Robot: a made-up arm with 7 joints.
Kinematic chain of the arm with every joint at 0, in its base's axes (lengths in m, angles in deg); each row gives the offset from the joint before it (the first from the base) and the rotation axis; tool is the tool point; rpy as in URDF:
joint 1: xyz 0 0 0.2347 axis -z
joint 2: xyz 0 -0.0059 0.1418 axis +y
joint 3: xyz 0 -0.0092 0.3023 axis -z
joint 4: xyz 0 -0.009 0.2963 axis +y
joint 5: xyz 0 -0.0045 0.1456 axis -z
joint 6: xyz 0 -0.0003 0.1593 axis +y
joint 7: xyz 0 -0.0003 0.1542 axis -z
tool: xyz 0 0 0 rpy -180 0 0
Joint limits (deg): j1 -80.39..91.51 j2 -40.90..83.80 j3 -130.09..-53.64 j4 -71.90..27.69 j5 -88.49..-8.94 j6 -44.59..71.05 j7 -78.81..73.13
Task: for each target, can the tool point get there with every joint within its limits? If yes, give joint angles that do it. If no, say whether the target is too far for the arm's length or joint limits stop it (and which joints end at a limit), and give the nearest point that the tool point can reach.
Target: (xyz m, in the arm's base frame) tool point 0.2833 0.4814 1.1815
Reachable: yes | joints -39.60 36.78 -89.26 17.34 -41.70 49.43 11.58
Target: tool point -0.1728 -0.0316 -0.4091
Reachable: no: joint limits stop it (at a limit: joint 1, joint 2, joint 3, joint 4, joint 6) | nearest point -0.3117 -0.6626 0.1221 | short by 0.836 m
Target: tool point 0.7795 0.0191 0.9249
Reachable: yes | joints -26.90 47.77 -111.61 -55.26 -51.74 35.11 -11.68
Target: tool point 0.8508 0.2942 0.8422
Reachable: yes | joints -22.13 66.56 -93.27 -15.46 -46.33 49.89 -34.07
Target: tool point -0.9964 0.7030 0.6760
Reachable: no: too far | nearest point -0.6464 0.4561 0.7910 | short by 0.444 m
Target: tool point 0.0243 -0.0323 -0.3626
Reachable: no: joint limits stop it (at a limit: joint 2, joint 3, joint 4, joint 6) | nearest point 0.4418 -0.5872 0.1176 | short by 0.844 m
